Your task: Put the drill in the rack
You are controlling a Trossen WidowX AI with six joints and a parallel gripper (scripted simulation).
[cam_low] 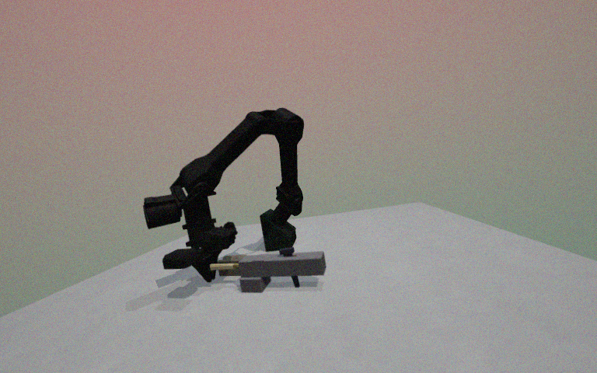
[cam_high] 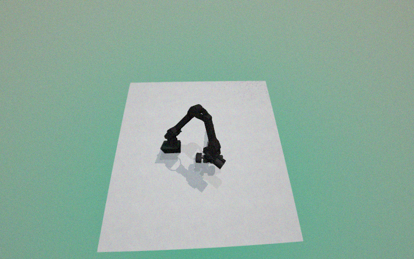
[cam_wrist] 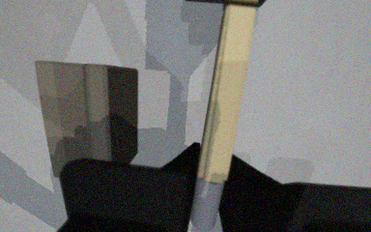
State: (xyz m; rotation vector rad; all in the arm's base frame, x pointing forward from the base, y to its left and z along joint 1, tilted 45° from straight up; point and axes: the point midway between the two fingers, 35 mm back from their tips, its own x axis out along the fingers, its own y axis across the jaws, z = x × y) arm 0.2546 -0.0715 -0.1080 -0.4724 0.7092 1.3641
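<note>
Right now the drill is 40 mm to the left of my gripper tip, 30 mm above it and 10 mm ahead of it. The rest, counted from my gripper tip: rack 70 mm behind, 30 mm to the left; grey housing block 180 mm to the left, 30 mm ahead, 30 mm above; dark key 200 mm to the left, 40 mm ahead, 40 mm above.
</note>
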